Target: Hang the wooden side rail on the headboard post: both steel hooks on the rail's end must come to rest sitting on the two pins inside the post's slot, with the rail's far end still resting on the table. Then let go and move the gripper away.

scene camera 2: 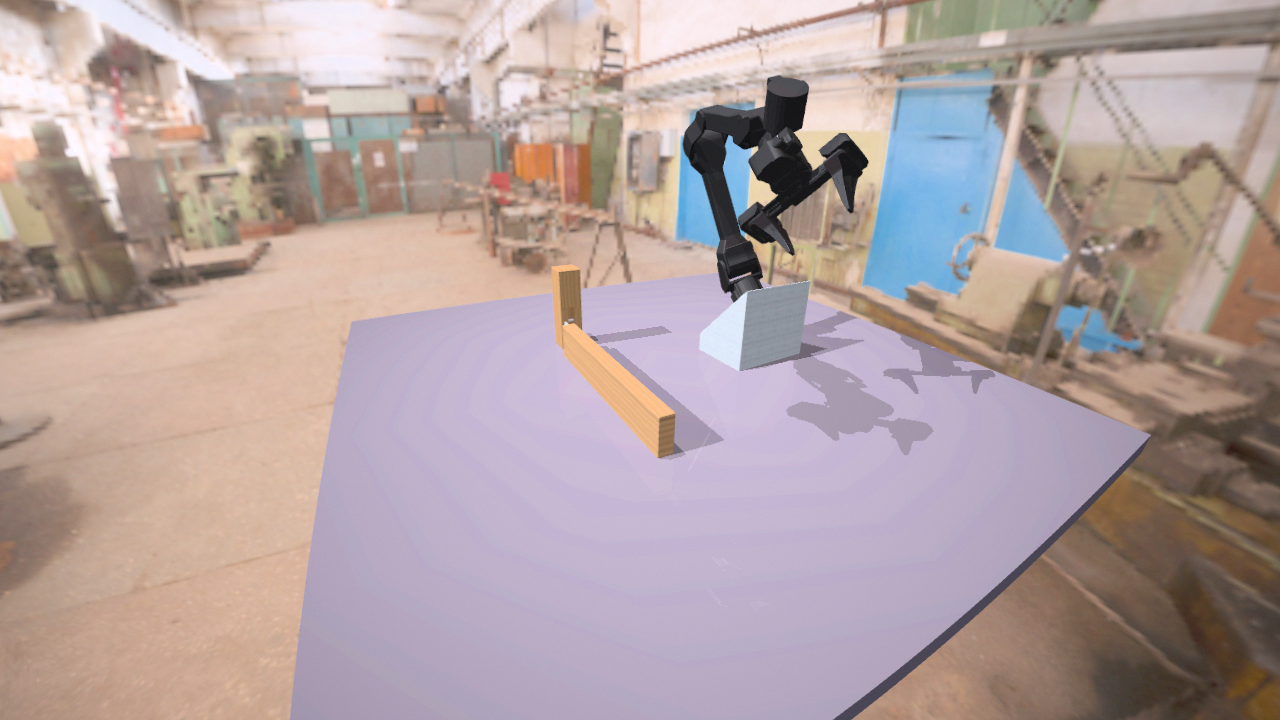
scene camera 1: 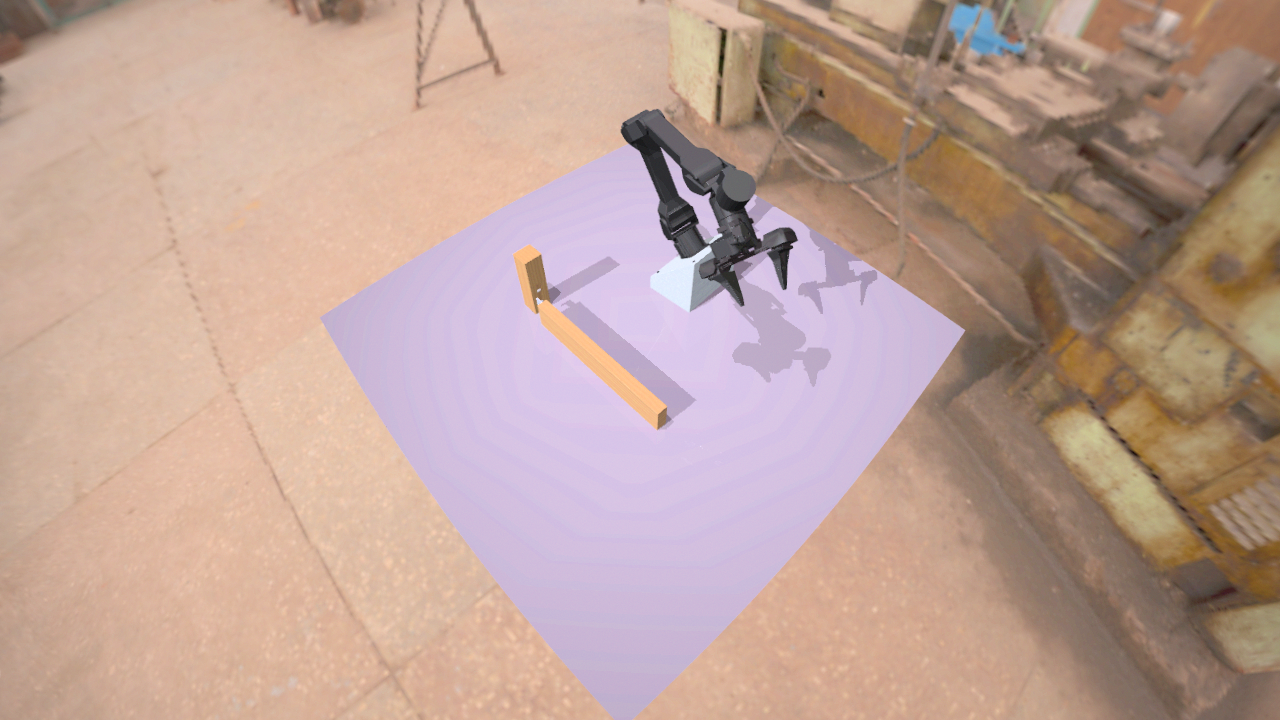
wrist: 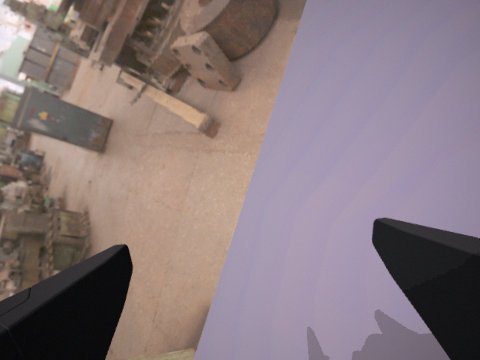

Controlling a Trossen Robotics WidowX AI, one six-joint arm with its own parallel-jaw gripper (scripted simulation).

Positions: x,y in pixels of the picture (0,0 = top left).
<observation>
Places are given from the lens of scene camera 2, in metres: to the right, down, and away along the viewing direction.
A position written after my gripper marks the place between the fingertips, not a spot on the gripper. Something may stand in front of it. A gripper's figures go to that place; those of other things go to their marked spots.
my gripper [scene camera 2: 820,233]: 0.23, -0.16, 0.58
wooden side rail [scene camera 2: 653,422]: 0.02, 0.09, 0.67
headboard post [scene camera 2: 565,279]: -0.16, -0.17, 0.99
The marked spots on the headboard post and the wooden side rail are 0.45 m apart.
</observation>
